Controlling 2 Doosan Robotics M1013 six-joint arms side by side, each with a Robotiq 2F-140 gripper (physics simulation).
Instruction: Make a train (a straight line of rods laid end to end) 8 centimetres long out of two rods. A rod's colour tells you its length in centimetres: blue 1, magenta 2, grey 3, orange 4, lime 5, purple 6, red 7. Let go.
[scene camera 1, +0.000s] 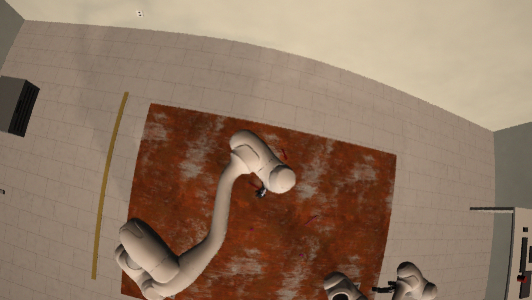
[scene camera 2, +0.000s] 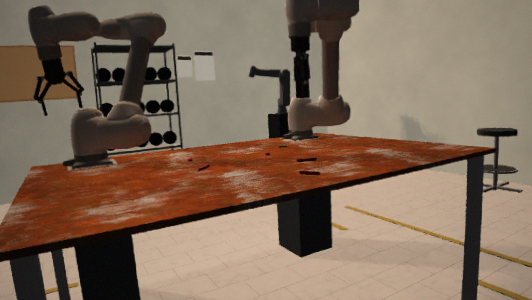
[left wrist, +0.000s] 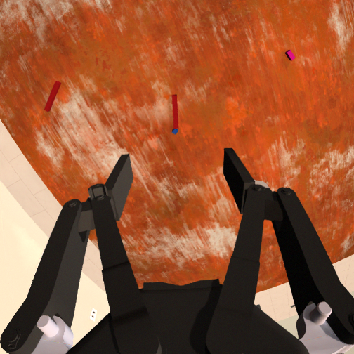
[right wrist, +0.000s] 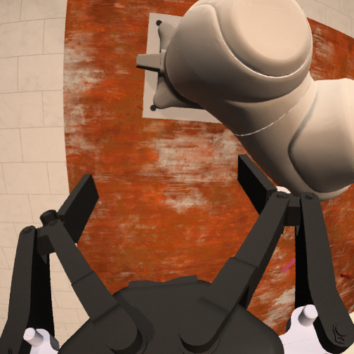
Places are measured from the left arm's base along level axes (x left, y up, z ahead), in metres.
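Pixels of known places: left gripper, fingertip midpoint: (scene camera 1: 262, 184) (scene camera 2: 302, 97); right gripper, fingertip midpoint: (scene camera 1: 380, 285) (scene camera 2: 63, 111); left arm's base, origin of the base link: (scene camera 2: 300, 138); right arm's base, origin of the base link: (scene camera 2: 92, 164).
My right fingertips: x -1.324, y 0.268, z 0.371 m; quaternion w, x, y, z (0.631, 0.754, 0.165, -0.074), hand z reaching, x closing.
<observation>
Ahead of a thing's pixels: the offset from my right fingertips to its top centre. Level surfaces: height alone.
A red rod {dx +0.944, dy -0.258, dz +0.418 m} (left wrist: 175, 111) (scene camera 2: 306, 160) (scene camera 1: 254, 185) lies flat on the table. In the left wrist view a small blue rod (left wrist: 175, 131) is at its lower end; the two seem to touch, and the blue one looks turned out of the red one's line. My left gripper (left wrist: 177, 163) (scene camera 2: 302, 96) is open and empty, fingers pointing down, well above these two rods. My right gripper (right wrist: 165, 176) (scene camera 2: 62, 111) is open and empty, high up at the left of scene camera 2.
A second red rod {dx +0.832, dy -0.258, dz +0.663 m} (left wrist: 52, 96) (scene camera 2: 309, 173) (scene camera 1: 284, 154) lies apart. A magenta rod {dx +0.880, dy -0.258, dz +0.157 m} (left wrist: 290, 55) (scene camera 2: 267, 154) (scene camera 1: 251, 229), another magenta piece {dx +0.520, dy -0.258, dz +0.077 m} (scene camera 2: 190, 160) (scene camera 1: 301, 255), a purple rod {dx +0.536, dy -0.258, dz +0.314 m} (scene camera 2: 204, 167) (scene camera 1: 311, 220) and a lime rod {dx +1.052, dy -0.258, dz -0.049 m} (scene camera 2: 283, 146) lie scattered on the table {dy -0.268 m} (scene camera 2: 140, 200).
</observation>
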